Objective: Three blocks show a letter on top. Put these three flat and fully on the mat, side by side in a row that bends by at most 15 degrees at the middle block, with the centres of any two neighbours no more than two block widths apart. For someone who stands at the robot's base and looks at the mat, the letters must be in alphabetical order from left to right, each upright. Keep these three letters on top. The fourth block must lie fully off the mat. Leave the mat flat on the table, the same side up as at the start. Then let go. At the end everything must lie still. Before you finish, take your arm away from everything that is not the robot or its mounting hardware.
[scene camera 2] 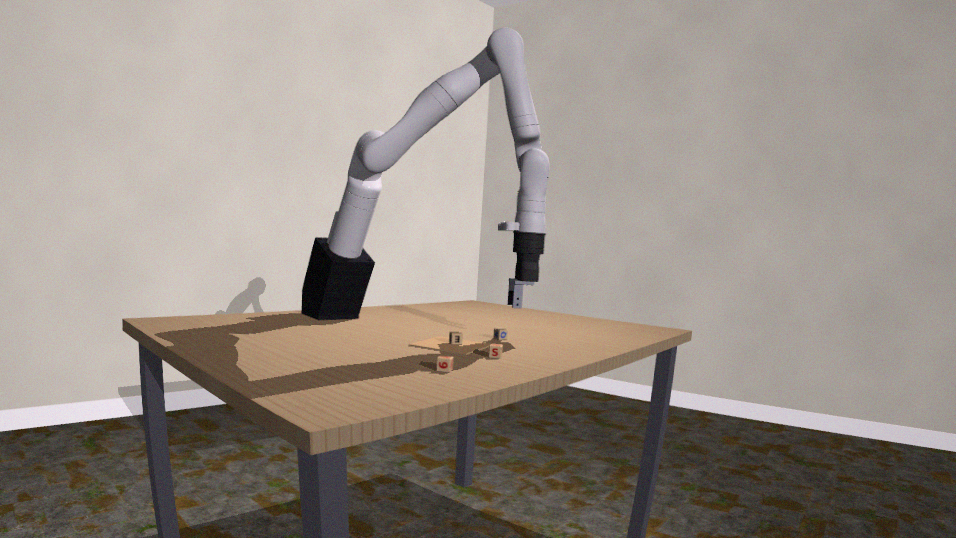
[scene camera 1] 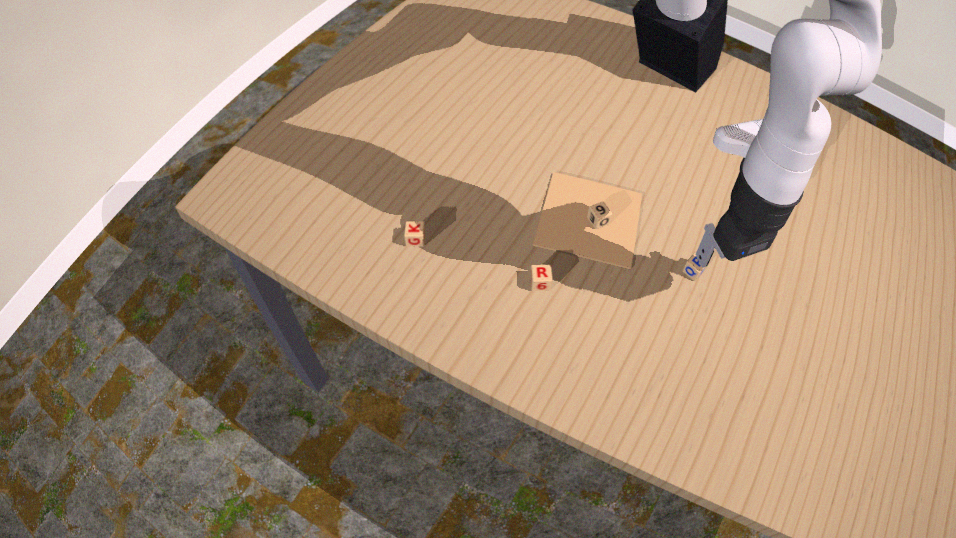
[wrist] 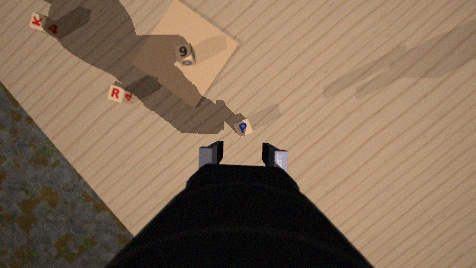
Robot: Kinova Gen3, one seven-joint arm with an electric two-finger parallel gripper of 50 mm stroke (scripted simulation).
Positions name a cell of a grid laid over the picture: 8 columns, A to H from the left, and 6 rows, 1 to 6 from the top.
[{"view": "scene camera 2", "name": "my gripper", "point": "E4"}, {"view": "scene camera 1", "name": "my gripper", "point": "G3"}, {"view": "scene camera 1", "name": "tan mat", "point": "E3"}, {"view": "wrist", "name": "my gripper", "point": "E4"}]
